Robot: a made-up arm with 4 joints.
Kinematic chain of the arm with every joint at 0, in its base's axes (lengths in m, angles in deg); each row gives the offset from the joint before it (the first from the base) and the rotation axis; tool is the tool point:
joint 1: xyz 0 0 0.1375 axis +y
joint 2: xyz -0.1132 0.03 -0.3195 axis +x
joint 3: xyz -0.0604 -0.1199 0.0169 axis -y
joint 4: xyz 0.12 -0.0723 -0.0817 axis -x
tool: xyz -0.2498 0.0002 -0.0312
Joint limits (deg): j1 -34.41..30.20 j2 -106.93..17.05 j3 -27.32..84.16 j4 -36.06..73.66
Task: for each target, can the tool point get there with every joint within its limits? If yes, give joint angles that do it. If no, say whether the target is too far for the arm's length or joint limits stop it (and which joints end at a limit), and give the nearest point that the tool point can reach.
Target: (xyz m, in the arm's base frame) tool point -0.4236 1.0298 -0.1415
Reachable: no: too far | nearest point -0.2898 0.0908 -0.0534 | short by 0.953 m
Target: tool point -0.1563 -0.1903 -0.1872
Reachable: yes | joints -22.86 -52.34 14.89 12.47
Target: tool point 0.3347 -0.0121 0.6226
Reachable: no: joint limits stop it (at a limit: joint 1, joint 2, joint 3, joint 4) | nearest point -0.1195 -0.0215 0.1241 | short by 0.674 m
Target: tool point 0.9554 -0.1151 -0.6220
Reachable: no: too far | nearest point 0.2173 -0.1275 -0.3172 | short by 0.799 m
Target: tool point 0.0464 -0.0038 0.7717
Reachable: no: joint limits stop it (at a limit: joint 1, joint 2, joint 4) | nearest point -0.2286 -0.0325 0.1915 | short by 0.643 m
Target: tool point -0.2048 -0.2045 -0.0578
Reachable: yes | joints 9.33 -59.49 50.26 14.15
